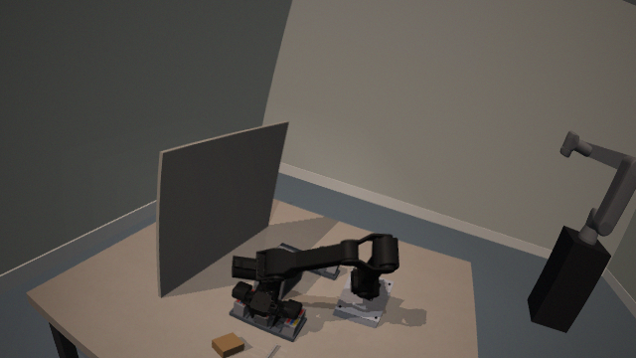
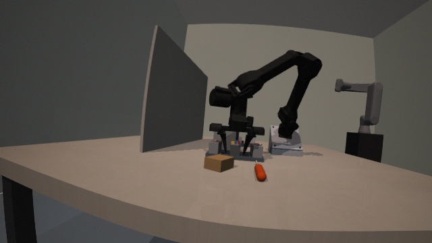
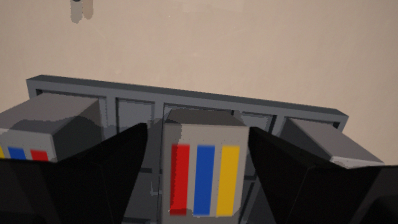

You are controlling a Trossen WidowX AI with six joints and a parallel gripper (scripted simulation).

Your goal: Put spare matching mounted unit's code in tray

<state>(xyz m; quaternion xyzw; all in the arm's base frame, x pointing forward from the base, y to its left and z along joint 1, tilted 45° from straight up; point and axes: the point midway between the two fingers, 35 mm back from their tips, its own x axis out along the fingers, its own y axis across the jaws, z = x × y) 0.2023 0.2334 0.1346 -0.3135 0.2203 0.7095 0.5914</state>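
Now: the grey spare block 3 cm above my gripper tip. The rest, counted from my gripper tip: mounted unit: 7 cm ahead, 22 cm to the right, 3 cm above; then rack: 41 cm to the right, 1 cm below; then cardboard box: 2 cm ahead, 15 cm to the left.
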